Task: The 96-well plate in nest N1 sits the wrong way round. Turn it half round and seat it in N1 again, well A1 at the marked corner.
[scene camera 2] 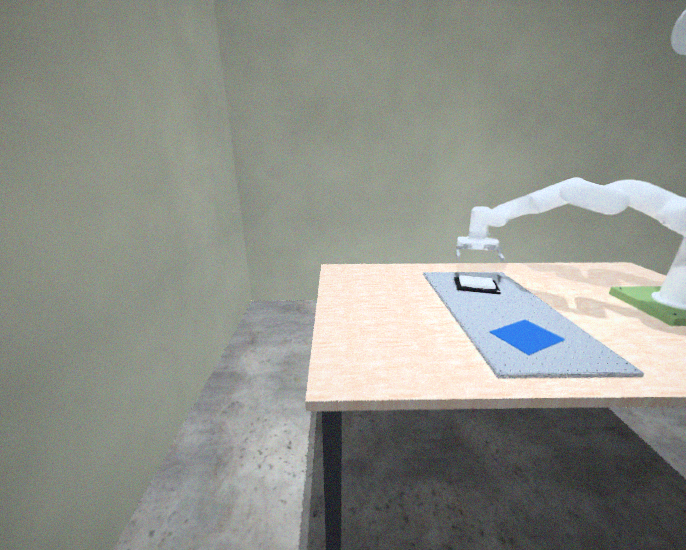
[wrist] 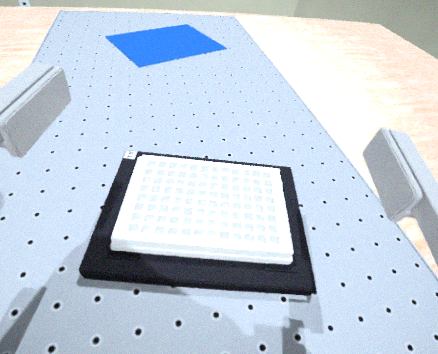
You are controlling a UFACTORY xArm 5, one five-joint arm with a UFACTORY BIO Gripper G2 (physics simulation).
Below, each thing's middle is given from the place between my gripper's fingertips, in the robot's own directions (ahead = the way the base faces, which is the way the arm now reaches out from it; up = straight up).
Labels:
The white 96-well plate (wrist: 180, 207) lies 100 mm below my hand and 20 mm to the left of it. Also, from my hand: flat blue square (scene camera 2: 529, 338): 380 mm to the left, 120 mm below, 50 mm behind; then black nest (wrist: 154, 269): 110 mm below, 20 mm to the left.

